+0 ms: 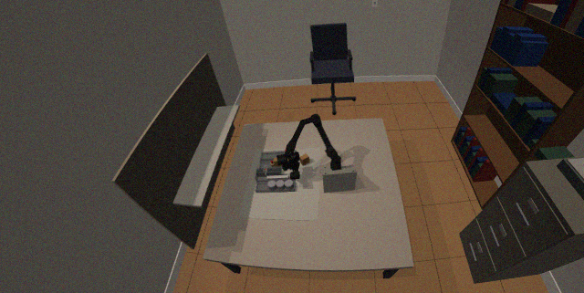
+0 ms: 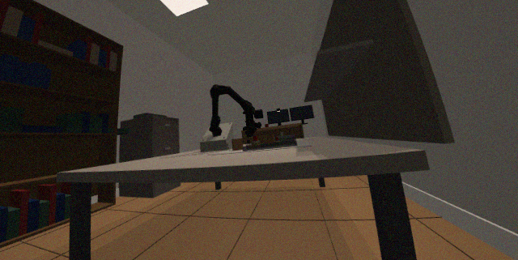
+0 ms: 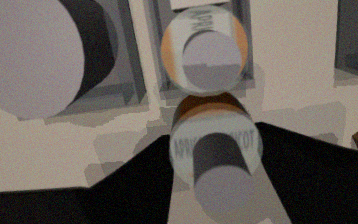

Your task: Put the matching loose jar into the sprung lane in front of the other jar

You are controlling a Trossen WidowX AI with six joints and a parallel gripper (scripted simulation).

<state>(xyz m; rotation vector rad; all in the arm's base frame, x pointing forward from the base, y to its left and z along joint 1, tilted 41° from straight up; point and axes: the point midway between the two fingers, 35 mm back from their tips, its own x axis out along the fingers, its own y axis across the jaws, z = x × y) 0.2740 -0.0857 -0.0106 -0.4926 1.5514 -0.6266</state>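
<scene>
My gripper tip is now 19 cm short of the grey lane unit, 4 cm to the left of it and 3 cm above it. Round my gripper tip: brown block: 7 cm behind, 14 cm to the right, 1 cm below.
</scene>
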